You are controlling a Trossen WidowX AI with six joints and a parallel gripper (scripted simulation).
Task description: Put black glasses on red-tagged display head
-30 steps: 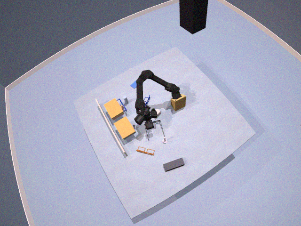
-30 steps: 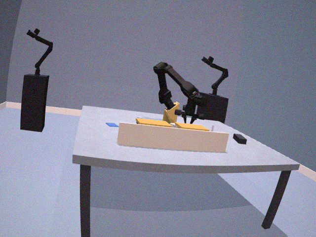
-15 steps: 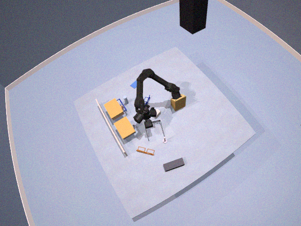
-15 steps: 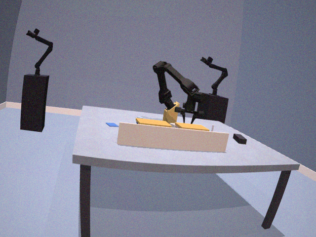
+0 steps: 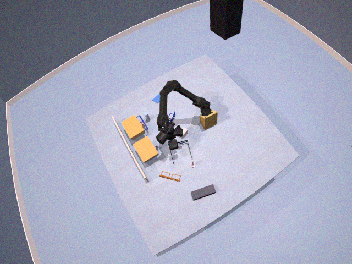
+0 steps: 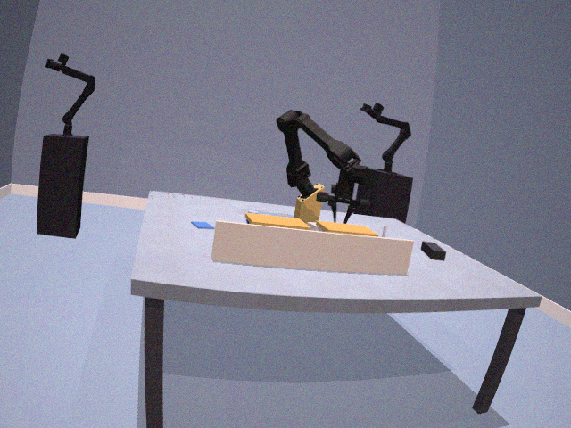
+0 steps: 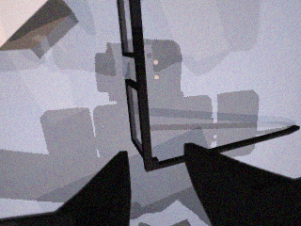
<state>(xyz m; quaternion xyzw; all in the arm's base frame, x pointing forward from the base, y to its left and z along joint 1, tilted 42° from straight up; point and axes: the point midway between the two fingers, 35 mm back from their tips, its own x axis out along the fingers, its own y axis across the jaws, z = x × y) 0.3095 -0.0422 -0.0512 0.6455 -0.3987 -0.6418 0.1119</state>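
The white cube lies 12 cm behind my gripper tip, 4 cm to the right of it and 5 cm below it. The rest, counted from my gripper tip: beige board 28 cm ahead, 18 cm to the right, 2 cm below; then black box 4 cm ahead, 42 cm to the left, 6 cm below; then display head 15 cm ahead, 28 cm to the right, 2 cm below.
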